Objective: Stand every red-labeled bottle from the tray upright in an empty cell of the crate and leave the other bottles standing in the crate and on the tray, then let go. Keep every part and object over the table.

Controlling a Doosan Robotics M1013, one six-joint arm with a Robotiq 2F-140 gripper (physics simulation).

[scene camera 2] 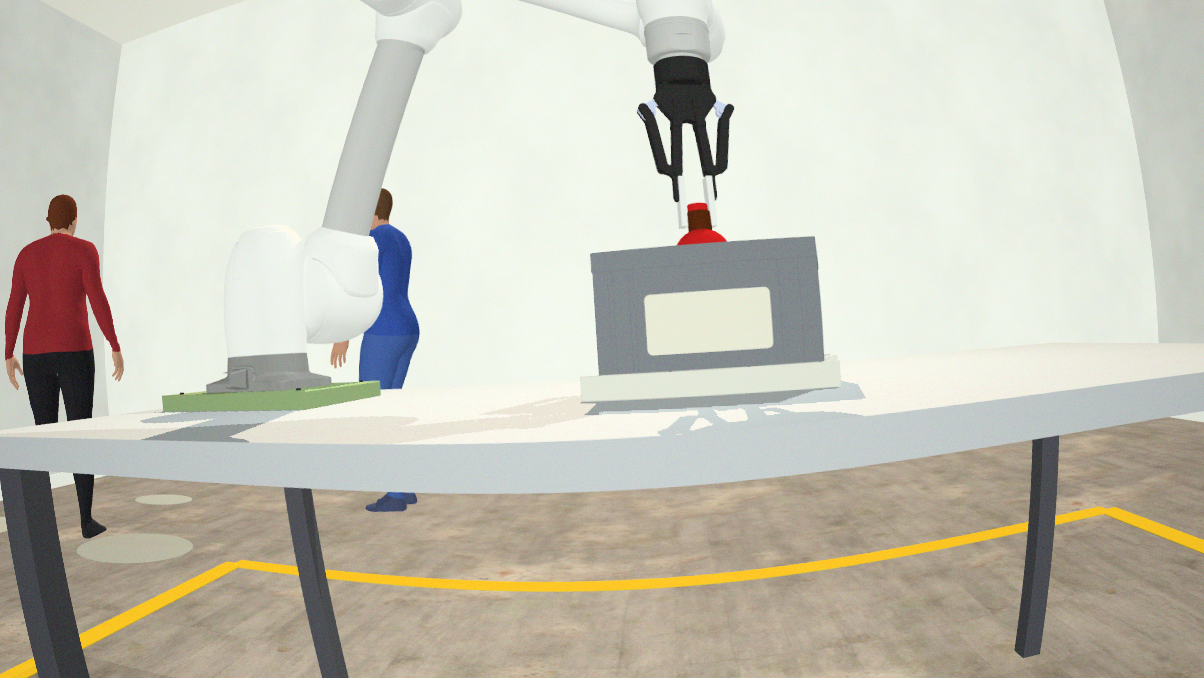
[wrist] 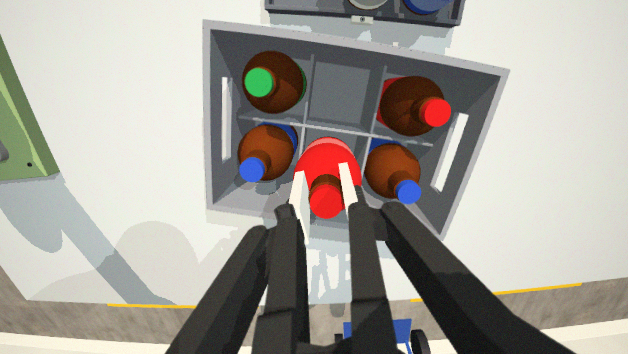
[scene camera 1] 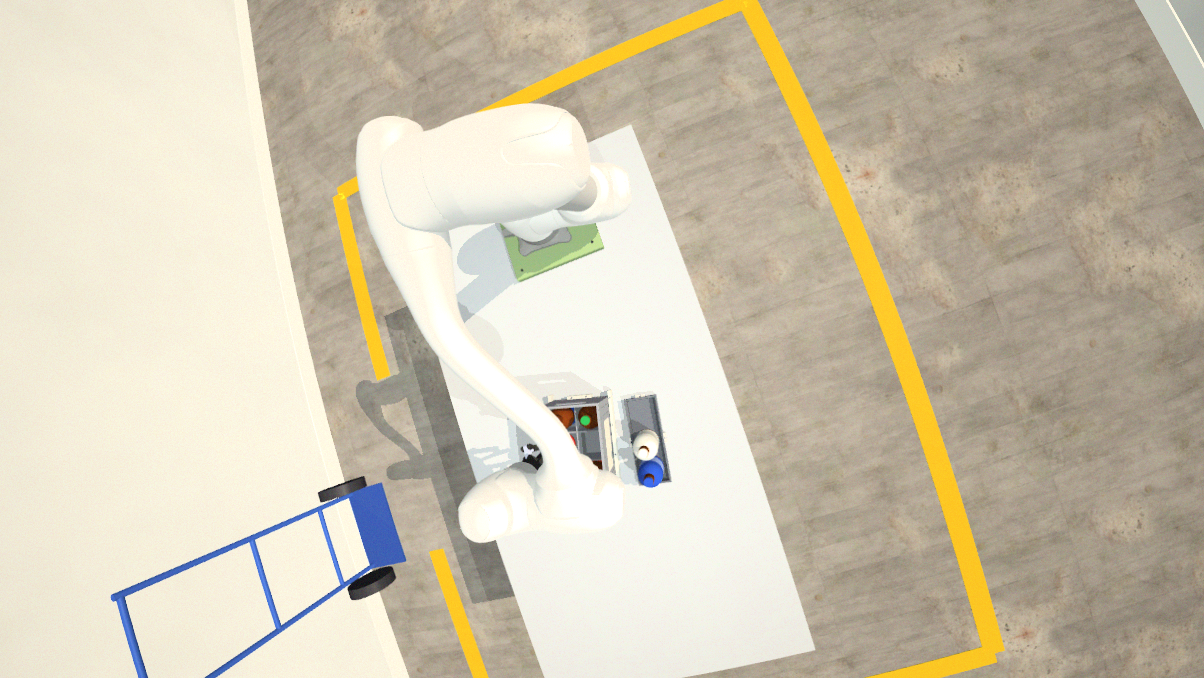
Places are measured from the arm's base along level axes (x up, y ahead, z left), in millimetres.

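Pixels of known places: gripper, fingertip midpoint: [scene camera 2: 698,227] [wrist: 324,181]; arm's base at its link origin: [scene camera 2: 269,388].
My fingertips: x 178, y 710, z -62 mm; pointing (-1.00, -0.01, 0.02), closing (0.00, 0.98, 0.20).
Note:
For each thing: its top centre in the pictures, then the offset to it from my fingertips. "spot": a spot on its surface instead. Level surfaces: height alone.
- red bottle at its top centre: [wrist: 329,213] [scene camera 2: 698,203] dx +28, dy +4, dz -16 mm
- grey crate at its top centre: [wrist: 355,71] [scene camera 2: 721,256] [scene camera 1: 594,451] dx -29, dy +27, dz +91 mm
- red-capped bottle at its top centre: [wrist: 438,113] dx -41, dy +112, dz +54 mm
- far middle cell at a spot on its surface: [wrist: 341,92] spot: dx -196, dy +29, dz +69 mm
- grey tray at a spot on its surface: [wrist: 320,12] spot: dx -180, dy -3, dz +177 mm
- white bottle at its top centre: [scene camera 1: 643,453] dx -44, dy +64, dz +221 mm
- blue bottle at its top centre: [scene camera 1: 648,482] dx -44, dy +146, dz +216 mm
- table at its surface level: dx -204 mm
My gripper [scene camera 2: 697,210] [wrist: 324,181] is shut on the neck of a red bottle [scene camera 2: 700,239] [wrist: 327,157]. The bottle is upright and lowered partly into the middle cell of the crate's near row in the wrist view; its base is hidden. The grey crate [scene camera 2: 706,360] [wrist: 206,115] has six cells. A red-capped bottle [wrist: 412,105] stands in the far right cell and a green-capped one [wrist: 274,82] in the far left. Blue-capped bottles [wrist: 265,152] [wrist: 392,170] stand either side of the held bottle. The far middle cell [wrist: 341,92] is empty.
A grey tray [scene camera 1: 640,411] [wrist: 320,12] beside the crate holds a white bottle [scene camera 1: 645,442] [wrist: 368,3] and a blue bottle [scene camera 1: 651,471] [wrist: 427,4]. The arm's green base plate [scene camera 1: 560,255] [scene camera 2: 269,397] [wrist: 30,125] is on the table [scene camera 1: 674,581]. A blue hand truck [scene camera 1: 377,526] stands on the floor.

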